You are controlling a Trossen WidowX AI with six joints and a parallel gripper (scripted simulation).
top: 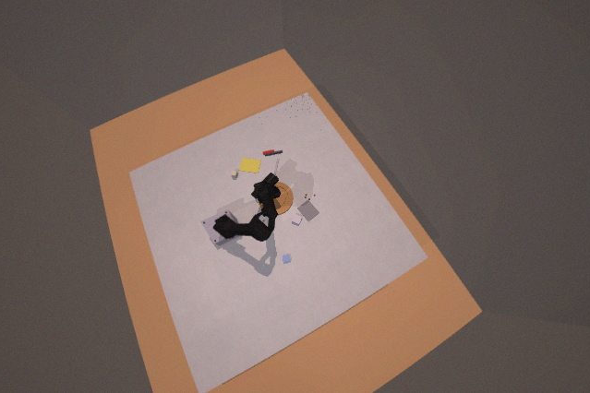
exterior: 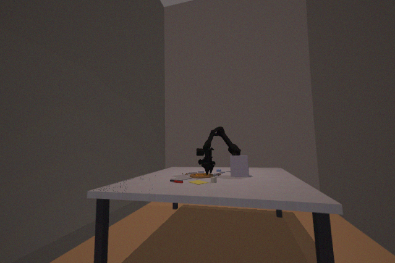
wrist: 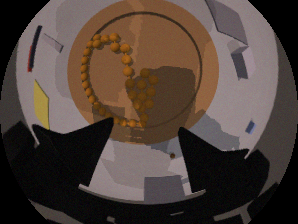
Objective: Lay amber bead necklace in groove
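The round bead board is 60 mm ahead of my gripper tip, 10 mm to the left of it and 10 mm below it. The rest, counted from my gripper tip: cream cube 70 mm behind, 260 mm to the left; then thin grey bar 170 mm ahead, 180 mm to the left, 20 mm below; then grey square plate 180 mm ahead, 150 mm to the right, 20 mm below.
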